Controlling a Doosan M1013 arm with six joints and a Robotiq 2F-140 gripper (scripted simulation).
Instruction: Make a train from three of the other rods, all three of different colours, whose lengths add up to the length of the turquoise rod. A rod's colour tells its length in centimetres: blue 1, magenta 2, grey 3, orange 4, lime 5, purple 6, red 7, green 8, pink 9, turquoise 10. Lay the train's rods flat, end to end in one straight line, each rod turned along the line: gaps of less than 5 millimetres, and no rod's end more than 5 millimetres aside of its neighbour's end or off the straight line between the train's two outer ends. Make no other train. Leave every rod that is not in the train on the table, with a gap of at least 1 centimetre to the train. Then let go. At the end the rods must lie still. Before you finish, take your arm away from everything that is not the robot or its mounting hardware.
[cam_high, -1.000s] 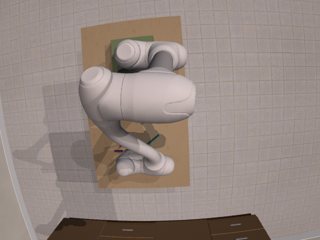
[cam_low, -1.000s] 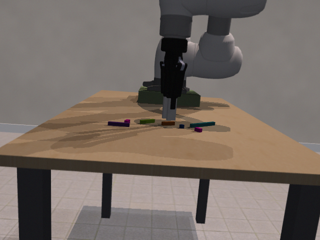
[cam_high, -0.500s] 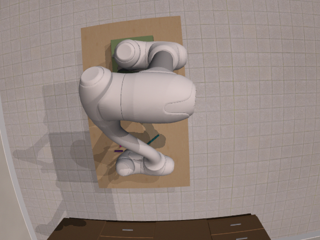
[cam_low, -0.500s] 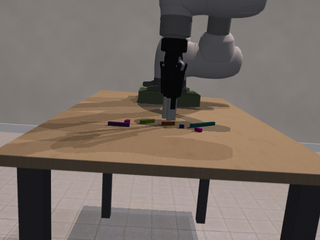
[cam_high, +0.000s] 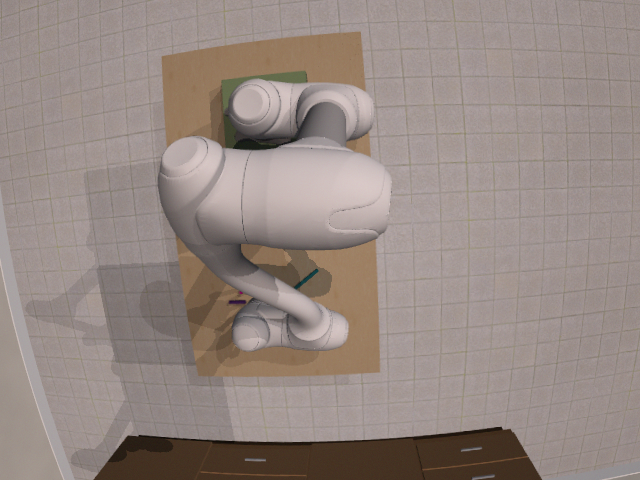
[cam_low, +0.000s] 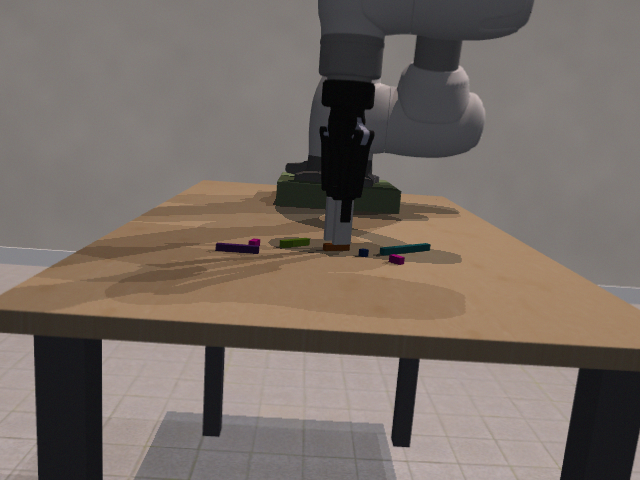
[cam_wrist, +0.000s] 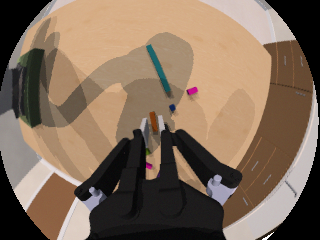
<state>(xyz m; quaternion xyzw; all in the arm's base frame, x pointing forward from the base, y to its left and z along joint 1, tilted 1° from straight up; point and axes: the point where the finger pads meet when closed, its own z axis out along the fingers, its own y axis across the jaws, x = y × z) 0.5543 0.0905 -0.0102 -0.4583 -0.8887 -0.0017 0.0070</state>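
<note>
Right now the orange rod is 40 mm below my hand. The rest, counted from my hand: blue rod: 20 mm ahead, 40 mm to the left, 40 mm below; then lime rod: 60 mm to the right, 40 mm below; then turquoise rod: 40 mm behind, 100 mm to the left, 40 mm below.
</note>
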